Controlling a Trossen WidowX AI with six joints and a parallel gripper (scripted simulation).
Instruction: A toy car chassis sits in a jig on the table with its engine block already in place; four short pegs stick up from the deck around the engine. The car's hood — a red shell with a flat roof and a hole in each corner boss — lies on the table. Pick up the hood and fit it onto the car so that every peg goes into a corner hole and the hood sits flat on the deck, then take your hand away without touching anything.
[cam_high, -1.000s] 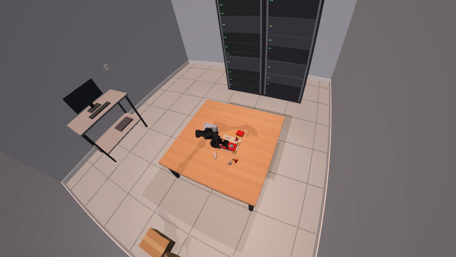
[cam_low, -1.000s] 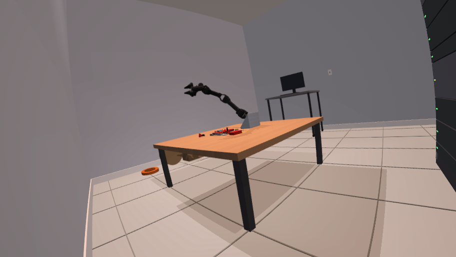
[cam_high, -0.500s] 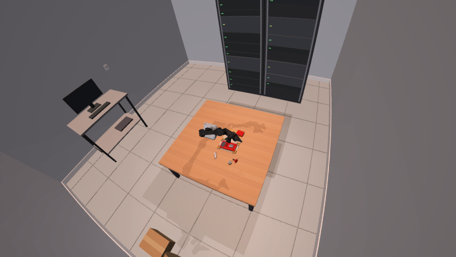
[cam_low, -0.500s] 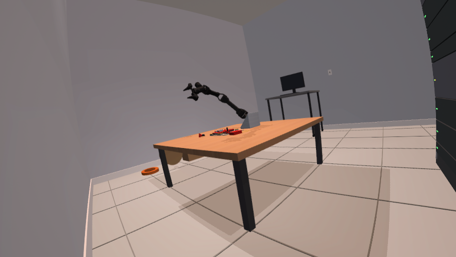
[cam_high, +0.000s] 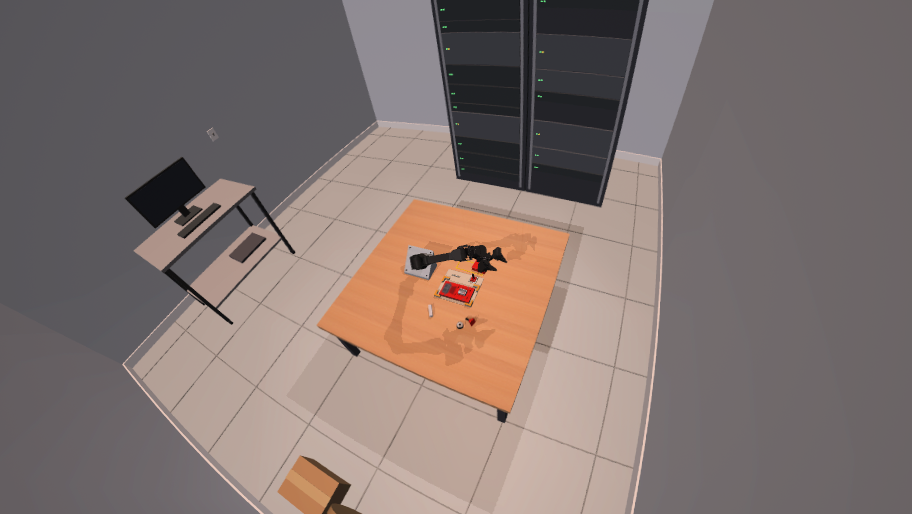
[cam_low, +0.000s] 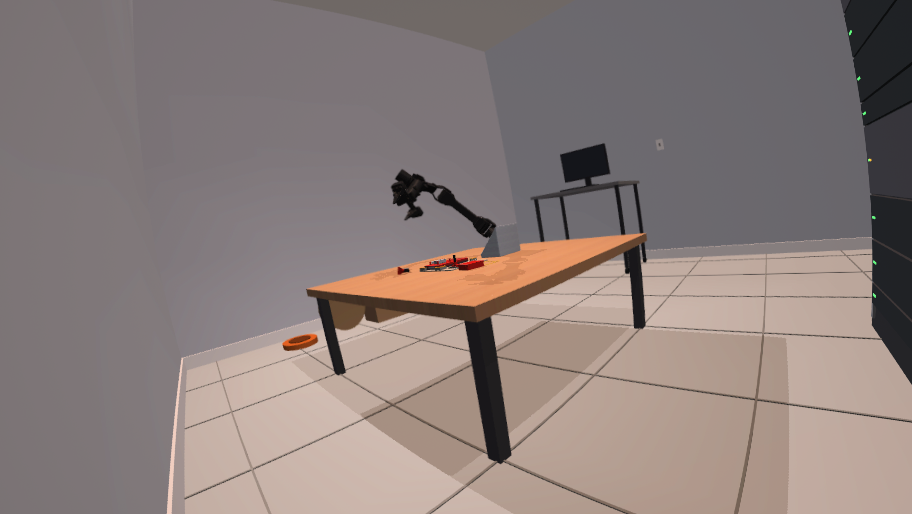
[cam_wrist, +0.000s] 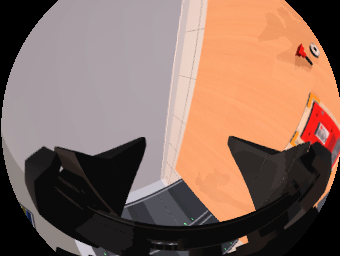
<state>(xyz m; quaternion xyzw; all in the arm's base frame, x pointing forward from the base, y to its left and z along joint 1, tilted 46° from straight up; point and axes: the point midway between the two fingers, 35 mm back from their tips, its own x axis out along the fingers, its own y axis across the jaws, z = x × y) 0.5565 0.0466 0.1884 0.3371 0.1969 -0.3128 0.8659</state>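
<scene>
My gripper tip is 28 cm above the red hood, 19 cm to the right of it and 18 cm past it. Round my gripper tip: white piece: 40 cm behind, 28 cm below, 20 cm to the right; then wheel: 28 cm below, 26 cm to the right, 20 cm behind.
</scene>
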